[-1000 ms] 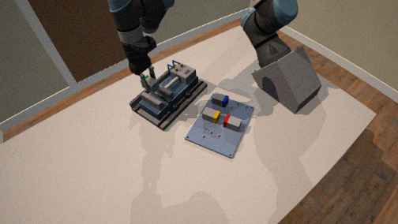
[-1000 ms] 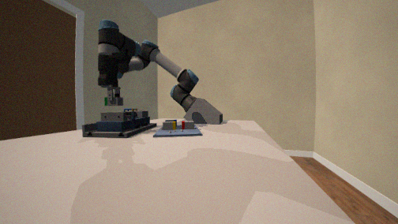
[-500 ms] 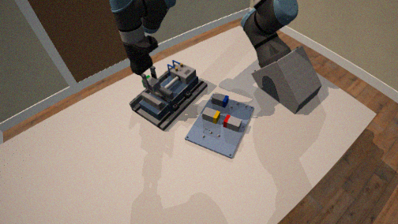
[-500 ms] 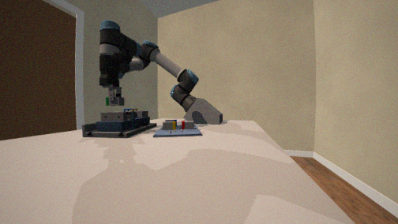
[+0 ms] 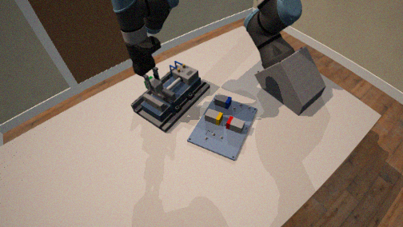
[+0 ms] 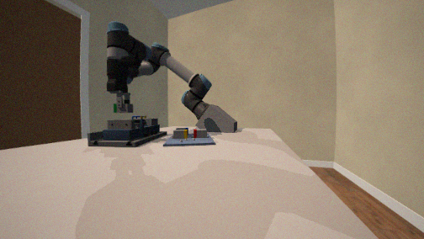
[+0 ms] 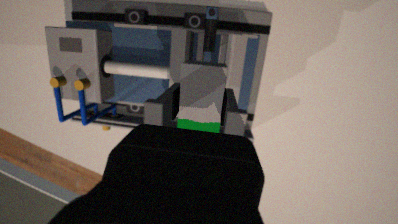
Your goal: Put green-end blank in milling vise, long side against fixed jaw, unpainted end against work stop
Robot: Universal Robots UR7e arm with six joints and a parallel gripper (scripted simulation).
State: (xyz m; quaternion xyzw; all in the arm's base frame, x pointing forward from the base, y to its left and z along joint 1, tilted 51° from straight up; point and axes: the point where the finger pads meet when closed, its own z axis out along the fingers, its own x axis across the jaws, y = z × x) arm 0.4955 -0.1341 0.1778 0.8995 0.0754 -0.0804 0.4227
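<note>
The green-end blank is 2 cm below my hand. Also, from my hand: fixed jaw: 3 cm ahead, 1 cm to the left, 8 cm below; yellow-ended blank: 12 cm behind, 20 cm to the left, 14 cm below; dark work stop rod: 1 cm behind, 5 cm to the left, 7 cm below.
</note>
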